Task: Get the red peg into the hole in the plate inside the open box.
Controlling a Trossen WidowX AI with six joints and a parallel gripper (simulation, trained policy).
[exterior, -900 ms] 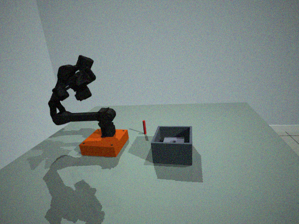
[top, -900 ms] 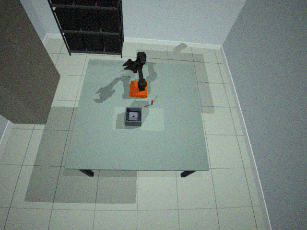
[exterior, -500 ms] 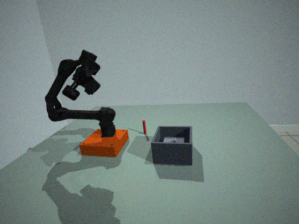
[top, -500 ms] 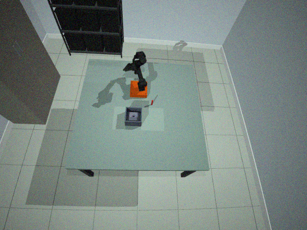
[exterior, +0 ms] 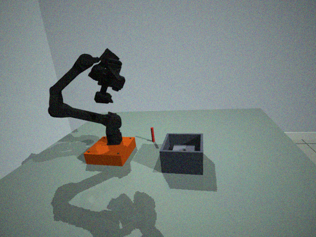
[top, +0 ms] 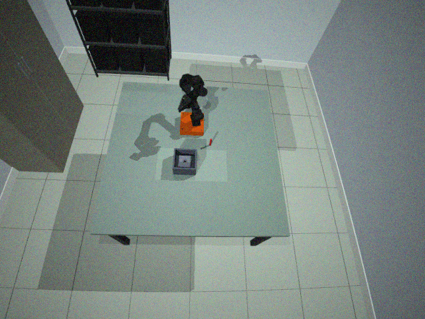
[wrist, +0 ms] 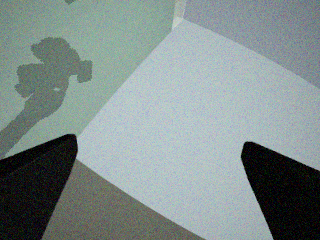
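My gripper tip is 29 cm above the red peg, 22 cm to the right of it and 10 cm short of it. The rest, counted from my gripper tip: dark grey box: 30 cm below, 24 cm ahead, 1 cm to the left; grey plate: 28 cm below, 24 cm ahead, 1 cm to the left.
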